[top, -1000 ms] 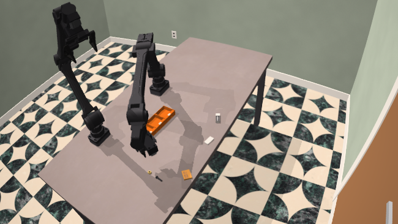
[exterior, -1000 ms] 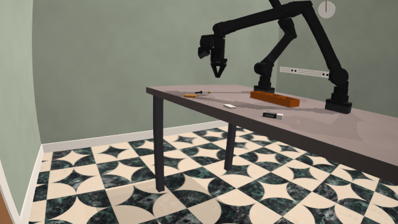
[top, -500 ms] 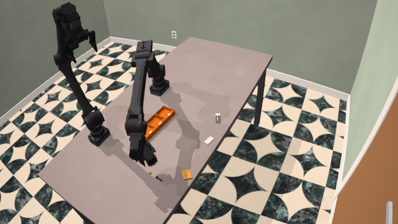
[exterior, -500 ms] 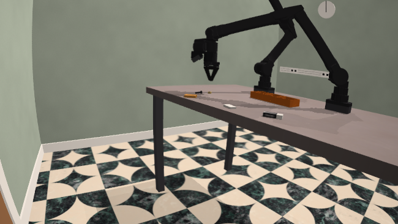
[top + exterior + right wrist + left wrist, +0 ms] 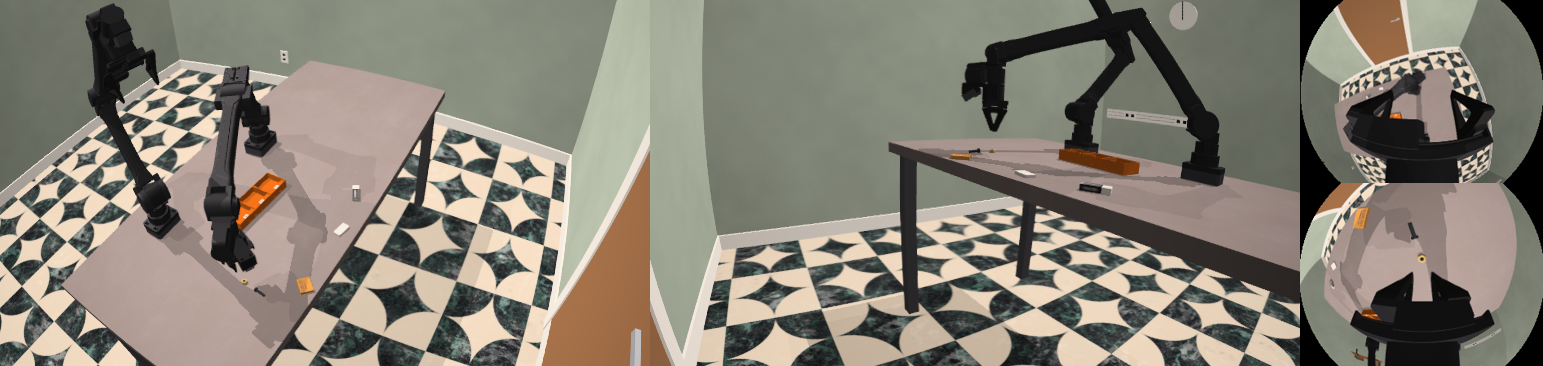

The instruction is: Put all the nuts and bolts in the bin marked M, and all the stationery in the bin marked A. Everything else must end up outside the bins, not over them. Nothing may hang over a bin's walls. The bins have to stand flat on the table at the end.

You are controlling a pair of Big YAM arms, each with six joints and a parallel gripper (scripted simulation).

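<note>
My left gripper is now 7 cm above the brass nut. Round my left hand: orange notepad (15 cm ahead, 10 cm to the left, 7 cm below); then black bolt (7 cm below, 6 cm ahead); then orange double bin (27 cm to the left, 20 cm behind, 6 cm below).
</note>
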